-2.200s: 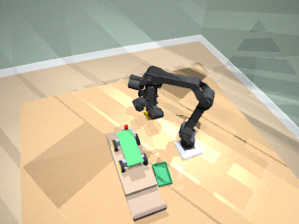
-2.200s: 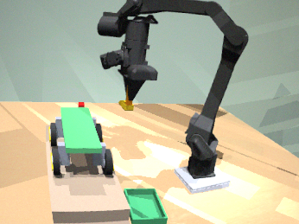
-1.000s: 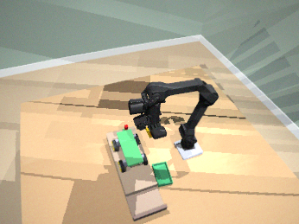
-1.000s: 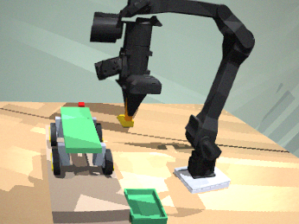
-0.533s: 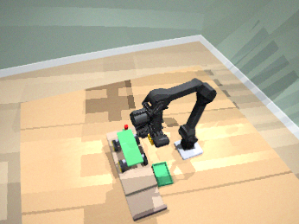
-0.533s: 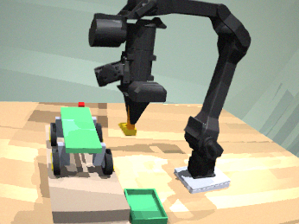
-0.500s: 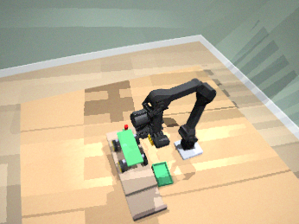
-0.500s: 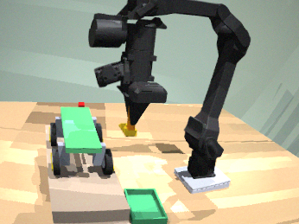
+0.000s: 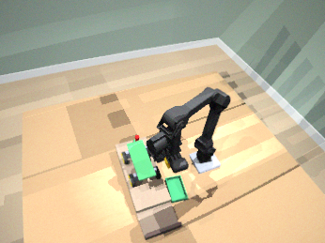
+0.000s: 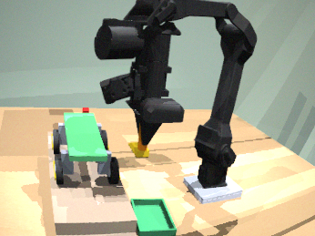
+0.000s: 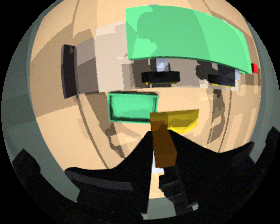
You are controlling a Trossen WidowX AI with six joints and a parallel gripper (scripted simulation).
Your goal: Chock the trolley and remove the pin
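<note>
The red-headed stop pin lies 17 cm to the right of my gripper tip, 12 cm ahead of it and 3 cm below it. Round my gripper tip: trolley 12 cm ahead, 5 cm to the right, 5 cm below; chock 2 cm to the right, 1 cm below.
</note>
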